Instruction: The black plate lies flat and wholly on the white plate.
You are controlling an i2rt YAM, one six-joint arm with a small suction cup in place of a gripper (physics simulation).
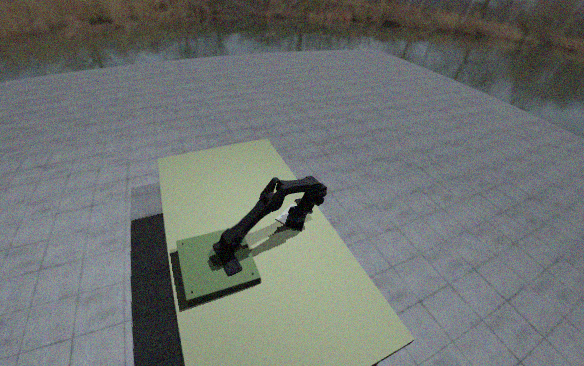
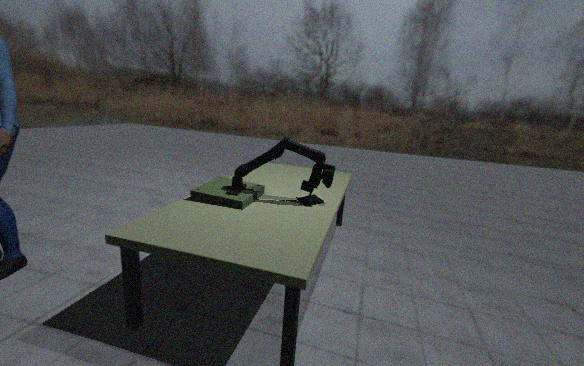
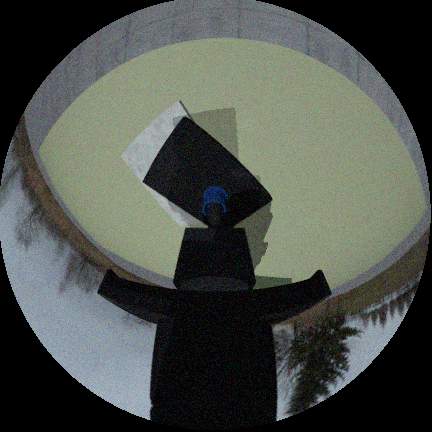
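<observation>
The black plate is a dark square that hangs on my suction cup, which sits near the plate's near corner. The white plate lies flat on the table beneath it. The black plate is low over the table. I cannot tell whether it touches the white plate.
The yellow-green table carries the arm's green base block near its left side. The plates are close to the table's right long edge. Grey paving surrounds the table.
</observation>
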